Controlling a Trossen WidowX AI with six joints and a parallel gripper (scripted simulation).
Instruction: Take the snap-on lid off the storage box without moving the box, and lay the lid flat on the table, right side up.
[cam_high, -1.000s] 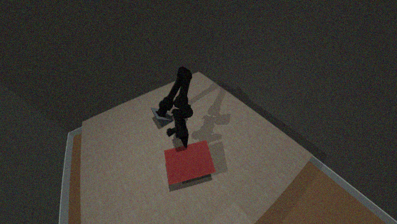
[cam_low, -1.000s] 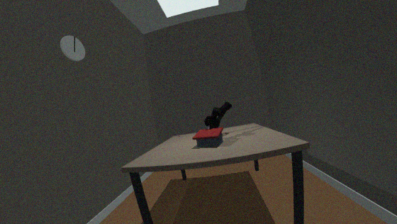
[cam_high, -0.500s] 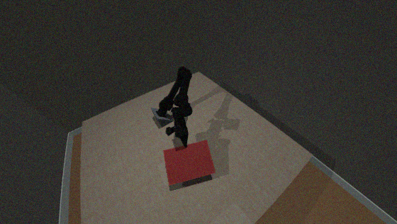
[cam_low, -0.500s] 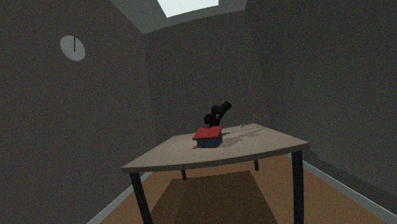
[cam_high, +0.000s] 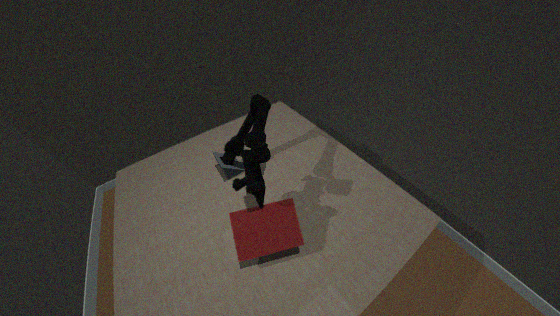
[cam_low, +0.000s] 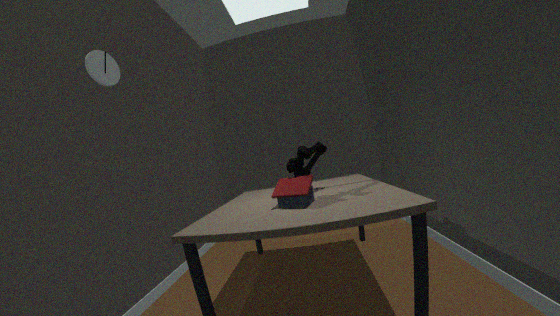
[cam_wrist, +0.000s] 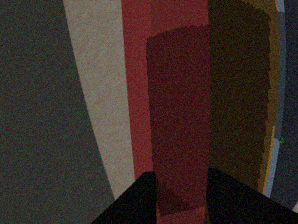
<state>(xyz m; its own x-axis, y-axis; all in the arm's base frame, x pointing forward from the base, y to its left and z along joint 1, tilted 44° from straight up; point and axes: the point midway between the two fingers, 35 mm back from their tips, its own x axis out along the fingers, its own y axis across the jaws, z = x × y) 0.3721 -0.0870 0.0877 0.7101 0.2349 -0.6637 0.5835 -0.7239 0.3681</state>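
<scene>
Right now my gripper tip is 7 cm short of the lid, 3 cm to the left of it and 4 cm above it. From my gripper tip the other things lie so: blue storage box (5 cm ahead, 2 cm to the right, 11 cm below).
</scene>
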